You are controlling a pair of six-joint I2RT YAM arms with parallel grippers.
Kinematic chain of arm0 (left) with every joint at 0, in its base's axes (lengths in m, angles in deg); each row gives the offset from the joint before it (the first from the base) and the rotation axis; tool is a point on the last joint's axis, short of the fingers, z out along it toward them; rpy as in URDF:
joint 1: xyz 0 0 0.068 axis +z
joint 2: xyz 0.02 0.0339 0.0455 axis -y
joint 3: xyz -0.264 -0.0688 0 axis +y
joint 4: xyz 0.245 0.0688 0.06 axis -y
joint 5: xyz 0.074 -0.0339 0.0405 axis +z
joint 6: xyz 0.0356 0 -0.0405 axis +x
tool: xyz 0 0 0 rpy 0 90 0
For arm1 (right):
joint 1: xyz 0 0 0.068 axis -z
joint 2: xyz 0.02 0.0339 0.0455 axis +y
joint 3: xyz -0.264 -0.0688 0 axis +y
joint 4: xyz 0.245 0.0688 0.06 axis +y
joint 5: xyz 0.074 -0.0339 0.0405 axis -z
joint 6: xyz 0.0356 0 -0.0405 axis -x
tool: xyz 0 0 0 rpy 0 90 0
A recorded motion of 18 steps. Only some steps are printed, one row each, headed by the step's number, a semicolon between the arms.
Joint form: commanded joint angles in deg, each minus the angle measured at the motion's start. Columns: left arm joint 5, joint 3, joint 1, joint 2, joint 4, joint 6; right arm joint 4, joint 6, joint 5, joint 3, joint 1, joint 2.
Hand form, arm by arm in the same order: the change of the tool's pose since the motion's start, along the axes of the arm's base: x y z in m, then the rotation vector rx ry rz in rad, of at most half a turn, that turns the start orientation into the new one. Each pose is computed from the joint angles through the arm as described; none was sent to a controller.
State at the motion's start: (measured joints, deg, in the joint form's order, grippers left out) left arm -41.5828 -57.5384 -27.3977 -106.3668 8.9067 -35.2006; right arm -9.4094 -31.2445 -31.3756 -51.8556 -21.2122 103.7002
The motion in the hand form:
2: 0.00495 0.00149 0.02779 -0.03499 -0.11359 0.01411; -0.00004 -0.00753 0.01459 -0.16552 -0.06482 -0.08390
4: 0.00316 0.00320 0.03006 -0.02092 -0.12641 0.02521; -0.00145 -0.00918 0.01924 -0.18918 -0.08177 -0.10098
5: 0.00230 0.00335 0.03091 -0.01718 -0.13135 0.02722; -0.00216 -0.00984 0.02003 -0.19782 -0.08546 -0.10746
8: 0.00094 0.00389 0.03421 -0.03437 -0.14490 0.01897; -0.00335 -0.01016 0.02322 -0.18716 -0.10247 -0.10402
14: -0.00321 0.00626 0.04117 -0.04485 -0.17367 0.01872; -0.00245 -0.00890 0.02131 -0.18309 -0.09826 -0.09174
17: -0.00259 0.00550 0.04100 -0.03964 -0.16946 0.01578; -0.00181 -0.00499 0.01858 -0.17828 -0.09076 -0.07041
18: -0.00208 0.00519 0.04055 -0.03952 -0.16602 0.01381; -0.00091 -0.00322 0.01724 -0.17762 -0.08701 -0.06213
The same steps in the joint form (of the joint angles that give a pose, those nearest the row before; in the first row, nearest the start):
2: 0.98 -1.28 0.47 3.03 1.74 0.99; 6.59 4.70 10.36 -1.45 0.20 -3.11
4: 2.10 -0.93 0.50 3.86 1.16 1.60; 7.34 5.24 12.17 -1.36 0.20 -4.20
5: 2.44 -0.80 0.44 4.15 1.03 1.80; 7.54 5.37 12.81 -1.24 0.19 -4.50
8: 1.70 -0.37 0.47 4.78 2.04 1.68; 6.78 5.49 12.47 -0.82 0.21 -5.23
14: 1.78 0.59 0.50 6.55 2.78 1.98; 6.71 5.70 11.81 -1.05 0.13 -4.67
17: 1.79 0.18 0.44 6.34 2.07 2.22; 6.77 5.91 11.01 -1.47 -0.35 -3.82
18: 1.65 0.01 0.44 6.15 1.90 2.22; 6.87 6.02 10.74 -1.82 -0.53 -3.31

